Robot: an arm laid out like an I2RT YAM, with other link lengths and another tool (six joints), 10 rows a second.
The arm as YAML. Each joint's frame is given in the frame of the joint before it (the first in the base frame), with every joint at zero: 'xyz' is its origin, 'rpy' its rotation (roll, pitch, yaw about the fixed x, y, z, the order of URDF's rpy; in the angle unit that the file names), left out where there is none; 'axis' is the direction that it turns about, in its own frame. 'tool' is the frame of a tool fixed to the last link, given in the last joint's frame.
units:
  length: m
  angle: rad
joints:
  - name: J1
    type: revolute
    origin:
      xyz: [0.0, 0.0, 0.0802]
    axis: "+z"
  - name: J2
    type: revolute
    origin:
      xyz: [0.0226, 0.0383, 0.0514]
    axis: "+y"
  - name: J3
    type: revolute
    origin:
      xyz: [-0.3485, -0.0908, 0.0]
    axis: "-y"
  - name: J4
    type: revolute
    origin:
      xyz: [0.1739, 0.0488, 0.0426]
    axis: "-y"
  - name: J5
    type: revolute
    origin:
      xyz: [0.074, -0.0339, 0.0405]
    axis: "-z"
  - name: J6
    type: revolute
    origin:
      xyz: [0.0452, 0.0, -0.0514]
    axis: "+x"
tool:
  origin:
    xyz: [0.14, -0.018, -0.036]
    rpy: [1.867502, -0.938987, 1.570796]
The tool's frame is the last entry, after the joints.
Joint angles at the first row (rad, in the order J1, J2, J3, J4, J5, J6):
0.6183 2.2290 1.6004 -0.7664 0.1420 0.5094
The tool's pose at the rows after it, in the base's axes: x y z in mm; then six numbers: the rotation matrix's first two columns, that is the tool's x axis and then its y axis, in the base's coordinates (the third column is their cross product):
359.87 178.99 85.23 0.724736 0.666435 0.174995 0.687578 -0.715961 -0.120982
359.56 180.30 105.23 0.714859 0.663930 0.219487 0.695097 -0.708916 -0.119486
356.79 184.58 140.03 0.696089 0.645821 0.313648 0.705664 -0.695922 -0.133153
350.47 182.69 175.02 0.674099 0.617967 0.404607 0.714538 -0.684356 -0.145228
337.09 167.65 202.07 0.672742 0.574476 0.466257 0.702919 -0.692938 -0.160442
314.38 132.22 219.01 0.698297 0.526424 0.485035 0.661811 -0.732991 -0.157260
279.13 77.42 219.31 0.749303 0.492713 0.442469 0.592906 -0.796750 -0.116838
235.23 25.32 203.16 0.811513 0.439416 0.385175 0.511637 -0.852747 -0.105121
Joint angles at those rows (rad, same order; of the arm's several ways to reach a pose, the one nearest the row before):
0.6204 2.2075 1.6006 -0.7682 0.1508 0.5093
0.6211 2.1555 1.6048 -0.7788 0.1447 0.5062
0.6197 2.0590 1.6007 -0.7769 0.1147 0.5093
0.6101 1.9544 1.5838 -0.7703 0.0830 0.5108
0.5830 1.8456 1.5344 -0.7652 0.0561 0.5222
0.5336 1.7241 1.4479 -0.7795 0.0609 0.5334
0.4655 1.6009 1.3191 -0.8160 0.1138 0.5270
0.3629 1.4879 1.1406 -0.8087 0.1299 0.5077

